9 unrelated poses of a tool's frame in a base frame.
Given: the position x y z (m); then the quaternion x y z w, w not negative.
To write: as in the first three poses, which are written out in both.
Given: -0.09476 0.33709 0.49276 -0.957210 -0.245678 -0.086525 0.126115
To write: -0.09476 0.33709 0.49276 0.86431 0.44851 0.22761 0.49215 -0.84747 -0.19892
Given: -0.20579 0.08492 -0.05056 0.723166 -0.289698 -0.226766 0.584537
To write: -0.20579 0.08492 -0.05056 0.72930 -0.68411 0.01070 -0.15389 -0.14878 0.97682
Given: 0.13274 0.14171 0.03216 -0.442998 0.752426 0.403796 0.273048
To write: 0.13274 0.14171 0.03216 -0.45839 -0.44614 -0.76866 -0.88716 0.28140 0.36573
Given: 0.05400 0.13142 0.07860 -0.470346 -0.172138 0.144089 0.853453
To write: 0.05400 0.13142 0.07860 0.89921 0.40788 0.15828 -0.08402 0.51603 -0.85244
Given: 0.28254 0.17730 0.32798 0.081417 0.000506 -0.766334 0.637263
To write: 0.28254 0.17730 0.32798 -0.17454 -0.97663 -0.12543 0.97679 -0.18779 0.10299
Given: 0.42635 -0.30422 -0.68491 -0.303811 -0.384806 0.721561 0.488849
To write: 0.42635 -0.30422 -0.68491 -0.33745 0.93928 -0.06221 -0.47165 -0.22590 -0.85236
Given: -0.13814 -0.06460 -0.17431 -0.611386 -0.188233 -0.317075 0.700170
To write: -0.13814 -0.06460 -0.17431 0.72806 -0.21385 0.65130 0.67418 0.05134 -0.73678
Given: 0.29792 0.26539 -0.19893 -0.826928 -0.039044 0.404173 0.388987
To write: 0.29792 0.26539 -0.19893 0.67024 0.37901 -0.63807 -0.24986 -0.69433 -0.67489
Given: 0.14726 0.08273 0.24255 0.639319 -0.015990 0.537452 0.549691
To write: 0.14726 0.08273 0.24255 0.42178 0.57042 0.70479 -0.61131 -0.39517 0.68567
